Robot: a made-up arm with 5 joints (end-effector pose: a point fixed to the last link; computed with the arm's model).
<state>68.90 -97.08 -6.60 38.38 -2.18</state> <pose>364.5 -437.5 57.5 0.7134 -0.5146 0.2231 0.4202</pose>
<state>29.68 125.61 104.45 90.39 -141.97</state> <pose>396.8 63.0 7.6 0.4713 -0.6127 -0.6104 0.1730</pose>
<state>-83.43 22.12 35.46 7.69 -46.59</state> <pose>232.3 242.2 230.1 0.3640 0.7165 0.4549 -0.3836</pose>
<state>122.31 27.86 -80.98 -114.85 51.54</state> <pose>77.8 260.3 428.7 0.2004 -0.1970 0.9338 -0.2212</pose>
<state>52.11 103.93 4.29 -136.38 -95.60</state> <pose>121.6 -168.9 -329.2 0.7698 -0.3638 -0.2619 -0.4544</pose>
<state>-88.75 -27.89 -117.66 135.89 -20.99</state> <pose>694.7 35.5 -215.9 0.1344 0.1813 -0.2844 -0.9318</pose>
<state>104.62 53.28 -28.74 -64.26 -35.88</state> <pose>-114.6 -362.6 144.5 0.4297 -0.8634 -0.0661 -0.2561</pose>
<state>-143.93 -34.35 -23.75 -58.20 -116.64</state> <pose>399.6 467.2 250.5 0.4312 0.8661 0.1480 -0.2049</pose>
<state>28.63 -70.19 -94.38 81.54 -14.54</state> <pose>842.3 -248.4 -159.8 0.6201 -0.2487 -0.7434 0.0326</pose>
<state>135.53 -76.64 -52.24 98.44 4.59</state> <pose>669.9 -356.4 402.3 0.3022 -0.8356 -0.2904 0.3553</pose>
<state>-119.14 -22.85 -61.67 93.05 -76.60</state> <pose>565.4 446.8 -49.8 0.0761 0.2398 0.4514 -0.8561</pose>
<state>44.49 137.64 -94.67 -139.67 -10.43</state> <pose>85.9 353.2 -125.4 0.8170 0.2121 0.4754 -0.2481</pose>
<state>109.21 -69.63 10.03 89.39 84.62</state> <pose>246.3 -308.7 255.2 0.5438 -0.6451 0.4661 0.2663</pose>
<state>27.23 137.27 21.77 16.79 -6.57</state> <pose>564.6 -27.9 -208.2 0.1848 0.0612 -0.3817 -0.9035</pose>
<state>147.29 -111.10 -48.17 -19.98 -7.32</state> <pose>785.2 -91.2 520.5 0.1346 0.4879 -0.6856 -0.5232</pose>
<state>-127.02 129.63 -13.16 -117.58 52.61</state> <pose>-31.8 43.3 600.1 0.3269 0.8782 -0.2825 0.2050</pose>
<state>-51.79 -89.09 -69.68 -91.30 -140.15</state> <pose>813.4 150.2 -115.1 0.7828 0.1521 -0.6030 0.0211</pose>
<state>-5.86 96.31 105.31 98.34 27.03</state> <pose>280.1 -44.5 255.2 0.0256 0.7785 -0.1410 -0.6111</pose>
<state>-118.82 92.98 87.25 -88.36 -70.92</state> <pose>372.3 28.4 413.6 0.0477 -0.6929 -0.0933 0.7134</pose>
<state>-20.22 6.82 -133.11 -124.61 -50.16</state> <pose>138.0 -299.3 122.1 0.4476 -0.6274 0.5493 0.3229</pose>
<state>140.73 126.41 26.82 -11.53 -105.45</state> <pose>393.9 -304.5 264.4 0.0970 0.3906 -0.8818 -0.2457</pose>
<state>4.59 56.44 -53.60 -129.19 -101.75</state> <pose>-112.7 -121.9 -155.4 0.8500 -0.3697 0.2922 -0.2354</pose>
